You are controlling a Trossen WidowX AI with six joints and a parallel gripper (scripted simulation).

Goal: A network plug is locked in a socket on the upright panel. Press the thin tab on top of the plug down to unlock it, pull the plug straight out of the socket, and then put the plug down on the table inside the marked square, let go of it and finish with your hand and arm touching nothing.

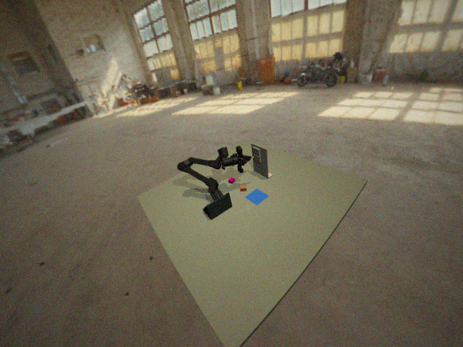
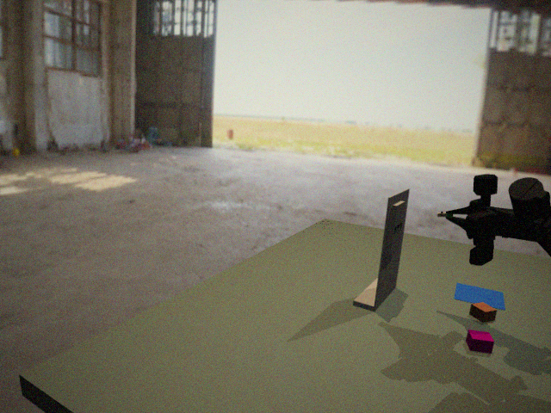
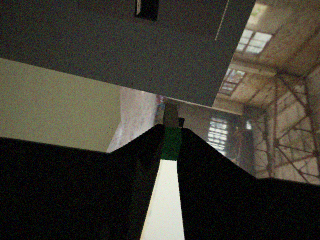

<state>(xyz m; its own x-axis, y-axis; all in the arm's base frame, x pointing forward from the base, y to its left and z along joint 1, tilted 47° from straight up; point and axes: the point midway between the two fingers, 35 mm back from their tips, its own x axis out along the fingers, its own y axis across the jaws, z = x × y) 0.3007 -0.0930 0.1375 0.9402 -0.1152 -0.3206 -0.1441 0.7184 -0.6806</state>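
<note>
Right now the blue marked square is 22 cm below my gripper tip, 14 cm to the right of it and 9 cm behind it. The rest, counted from my gripper tip: green network plug (right at my gripper tip); then grey upright panel (11 cm below, 11 cm ahead, 4 cm to the left).
</note>
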